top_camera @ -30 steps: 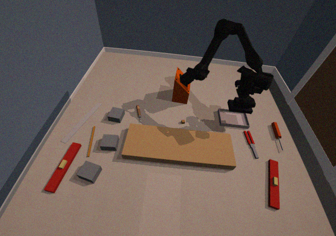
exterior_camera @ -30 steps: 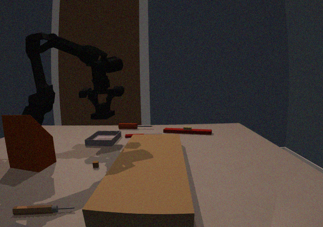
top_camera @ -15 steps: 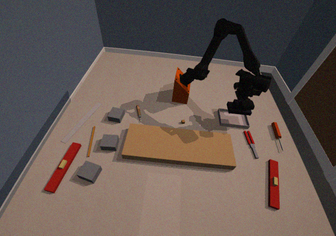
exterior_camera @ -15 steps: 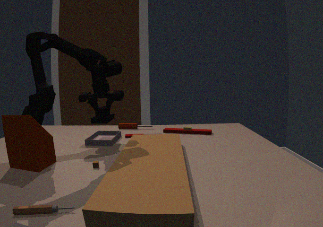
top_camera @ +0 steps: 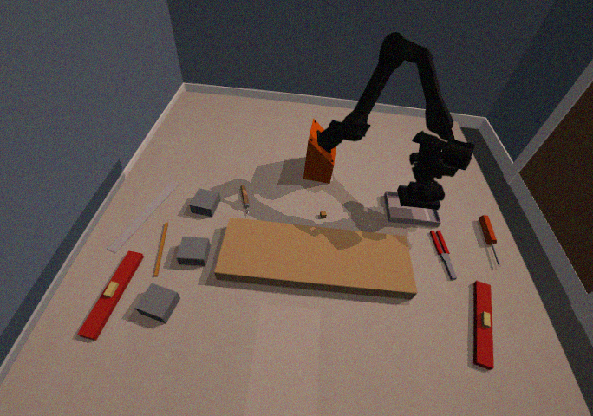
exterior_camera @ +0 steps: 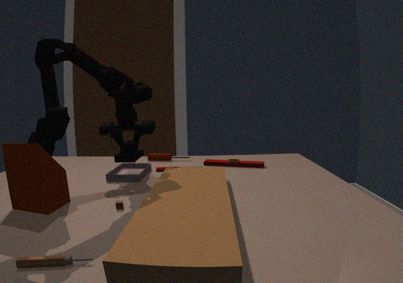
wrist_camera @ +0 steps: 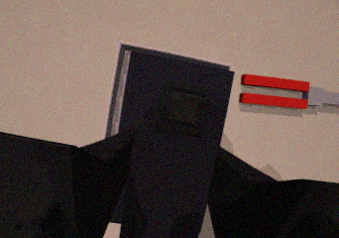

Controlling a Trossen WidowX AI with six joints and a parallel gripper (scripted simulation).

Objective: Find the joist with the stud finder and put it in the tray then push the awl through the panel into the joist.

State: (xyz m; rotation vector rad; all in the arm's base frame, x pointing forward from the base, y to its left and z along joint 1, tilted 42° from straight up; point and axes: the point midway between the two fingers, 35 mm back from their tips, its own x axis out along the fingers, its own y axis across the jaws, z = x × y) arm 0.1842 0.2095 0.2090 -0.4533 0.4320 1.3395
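Now: gripper tip 1 cm to the left of the grey tray and 7 cm above it. Round my gripper tip: stud finder 1 cm to the left, 2 cm above; awl 1 cm behind, 55 cm to the right, 8 cm below; small cube 3 cm ahead, 31 cm to the right, 8 cm below.
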